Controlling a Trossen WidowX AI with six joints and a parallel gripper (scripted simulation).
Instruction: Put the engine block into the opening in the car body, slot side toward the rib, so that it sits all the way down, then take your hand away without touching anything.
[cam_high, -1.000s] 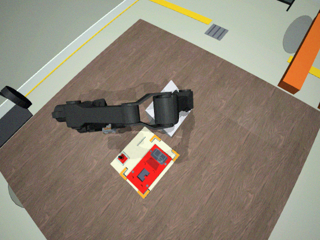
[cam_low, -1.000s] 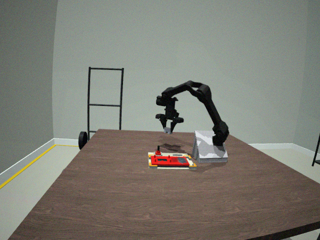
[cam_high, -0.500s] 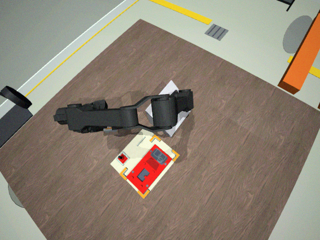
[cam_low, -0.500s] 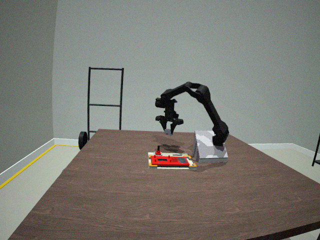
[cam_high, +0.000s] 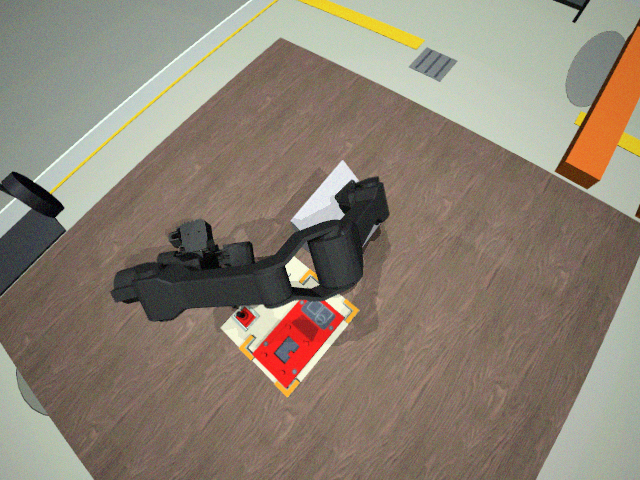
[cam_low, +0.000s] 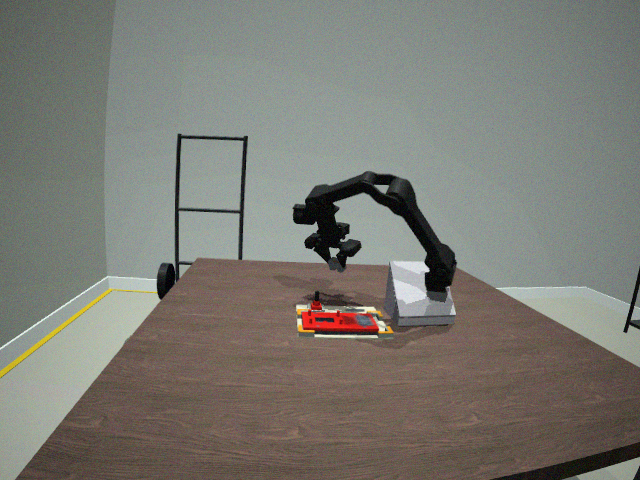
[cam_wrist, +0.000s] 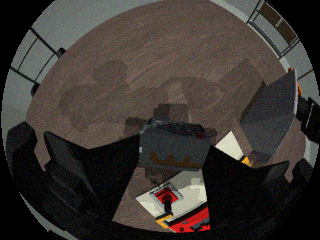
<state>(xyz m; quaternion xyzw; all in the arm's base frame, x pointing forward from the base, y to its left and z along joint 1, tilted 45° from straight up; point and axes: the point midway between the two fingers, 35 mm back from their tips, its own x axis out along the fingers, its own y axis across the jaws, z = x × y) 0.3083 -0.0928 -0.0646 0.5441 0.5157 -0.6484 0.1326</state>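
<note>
My gripper tip is now 100 mm to the right of the black post, 80 mm above it and 70 mm short of it. The rest, counted from my gripper tip: grey engine block: right at my gripper tip.
</note>
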